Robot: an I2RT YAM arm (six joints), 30 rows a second.
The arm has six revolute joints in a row. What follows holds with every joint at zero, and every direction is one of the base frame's.
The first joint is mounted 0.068 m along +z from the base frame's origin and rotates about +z.
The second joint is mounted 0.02 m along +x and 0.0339 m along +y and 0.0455 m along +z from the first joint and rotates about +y.
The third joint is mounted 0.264 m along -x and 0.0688 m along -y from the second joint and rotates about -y.
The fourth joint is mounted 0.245 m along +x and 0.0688 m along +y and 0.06 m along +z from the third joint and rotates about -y.
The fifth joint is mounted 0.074 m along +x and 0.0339 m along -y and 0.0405 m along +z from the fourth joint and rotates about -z.
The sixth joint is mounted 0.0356 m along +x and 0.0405 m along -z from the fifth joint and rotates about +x.
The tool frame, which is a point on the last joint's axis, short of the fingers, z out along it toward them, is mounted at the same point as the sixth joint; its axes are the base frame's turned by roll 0, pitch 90 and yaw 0 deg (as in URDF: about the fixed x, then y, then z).
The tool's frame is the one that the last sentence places.
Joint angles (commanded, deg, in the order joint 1, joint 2, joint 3, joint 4, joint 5, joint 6), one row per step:
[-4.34, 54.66, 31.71, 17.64, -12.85, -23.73]
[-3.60, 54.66, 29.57, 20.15, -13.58, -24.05]
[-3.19, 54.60, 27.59, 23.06, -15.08, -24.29]
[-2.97, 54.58, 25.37, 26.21, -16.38, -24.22]
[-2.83, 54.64, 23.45, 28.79, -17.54, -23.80]
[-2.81, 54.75, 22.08, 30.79, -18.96, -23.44]
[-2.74, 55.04, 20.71, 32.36, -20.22, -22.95]
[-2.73, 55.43, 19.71, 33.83, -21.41, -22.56]
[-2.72, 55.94, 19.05, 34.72, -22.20, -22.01]
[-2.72, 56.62, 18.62, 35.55, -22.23, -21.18]
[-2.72, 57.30, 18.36, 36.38, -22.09, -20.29]
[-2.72, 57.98, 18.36, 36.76, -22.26, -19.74]
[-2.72, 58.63, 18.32, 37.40, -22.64, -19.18]
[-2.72, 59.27, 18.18, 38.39, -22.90, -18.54]
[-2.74, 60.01, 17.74, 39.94, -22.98, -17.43]
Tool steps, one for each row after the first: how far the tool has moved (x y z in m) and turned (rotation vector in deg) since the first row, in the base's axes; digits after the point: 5 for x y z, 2 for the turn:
[-0.00159, 0.00345, -0.00856, -0.28, -0.43, 1.49]
[-0.00361, 0.00606, -0.01509, -0.46, -1.47, 3.42]
[-0.00614, 0.00782, -0.02272, -0.37, -2.41, 4.93]
[-0.00850, 0.00916, -0.02978, 0.06, -2.94, 6.19]
[-0.01031, 0.01017, -0.03469, 0.45, -3.38, 7.61]
[-0.01192, 0.01124, -0.04096, 1.02, -3.18, 8.91]
[-0.01289, 0.01202, -0.04548, 1.46, -3.17, 10.08]
[-0.01310, 0.01252, -0.04943, 2.08, -2.75, 10.84]
[-0.01249, 0.01251, -0.05269, 2.93, -2.27, 10.81]
[-0.01157, 0.01238, -0.05495, 3.80, -1.95, 10.61]
[-0.01028, 0.01242, -0.05653, 4.39, -1.51, 10.73]
[-0.00916, 0.01259, -0.05777, 4.96, -1.31, 11.07]
[-0.00822, 0.01269, -0.05892, 5.56, -1.35, 11.29]
[-0.00770, 0.01264, -0.06109, 6.59, -1.44, 11.30]

